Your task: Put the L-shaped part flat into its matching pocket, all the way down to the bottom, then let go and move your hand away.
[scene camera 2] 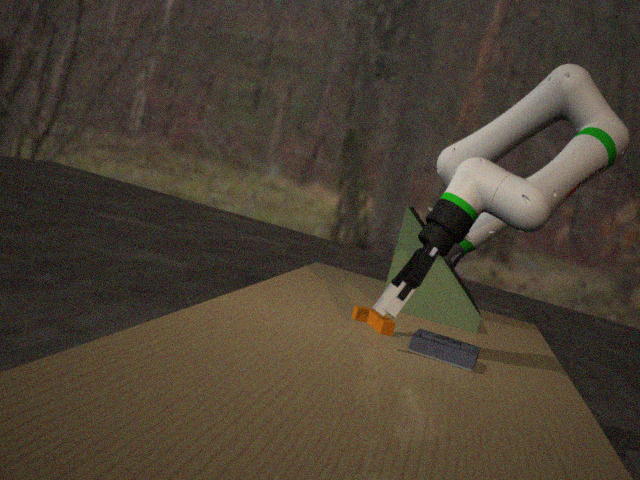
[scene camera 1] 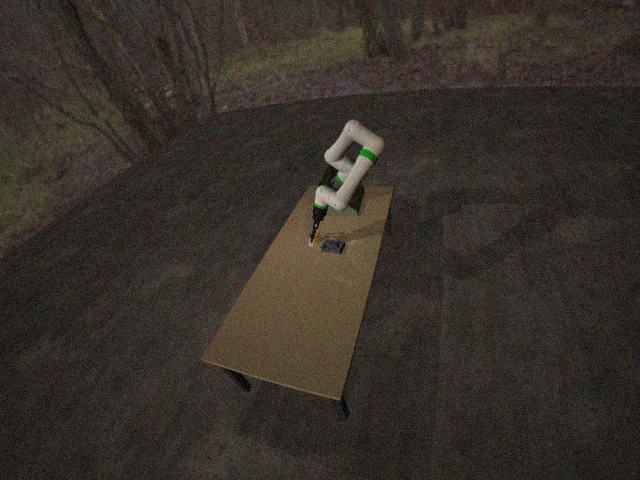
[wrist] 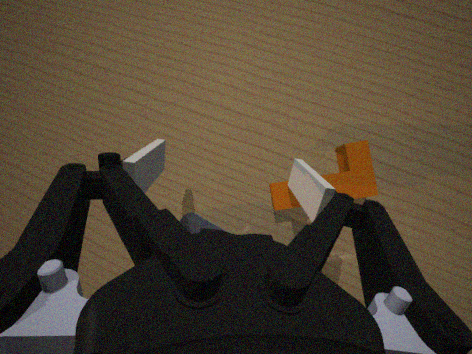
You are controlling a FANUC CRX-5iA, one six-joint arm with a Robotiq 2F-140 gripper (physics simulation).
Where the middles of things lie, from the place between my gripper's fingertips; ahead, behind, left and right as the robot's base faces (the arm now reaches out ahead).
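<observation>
Orange L-shaped part (scene camera 2: pixel 383 325): my hand is 100 mm beyond it, 20 mm to the left of it and 40 mm above it.
</observation>
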